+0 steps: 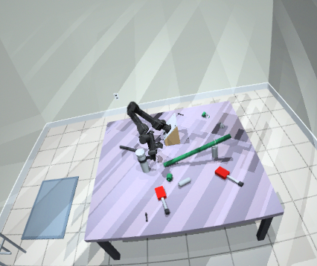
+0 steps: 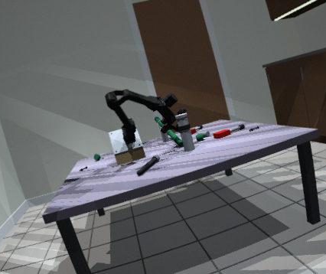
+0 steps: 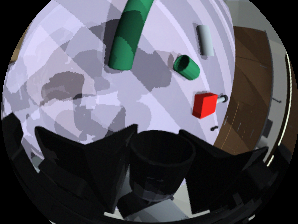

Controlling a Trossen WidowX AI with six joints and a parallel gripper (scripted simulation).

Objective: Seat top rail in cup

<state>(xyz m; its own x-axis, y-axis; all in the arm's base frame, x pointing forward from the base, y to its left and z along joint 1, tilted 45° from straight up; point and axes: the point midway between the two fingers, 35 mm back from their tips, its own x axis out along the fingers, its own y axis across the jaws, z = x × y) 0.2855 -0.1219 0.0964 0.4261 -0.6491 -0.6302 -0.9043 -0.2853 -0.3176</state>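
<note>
My gripper tip is 30 mm below the dark rail-end cup, 20 mm to the left of it and 20 mm past it. From my gripper tip the other things lie so: loop cap: 460 mm to the left, 10 mm behind; then green fitting: 130 mm ahead, 80 mm below, 70 mm to the left; then white cylinder: 190 mm ahead, 170 mm to the left, 90 mm below.
</note>
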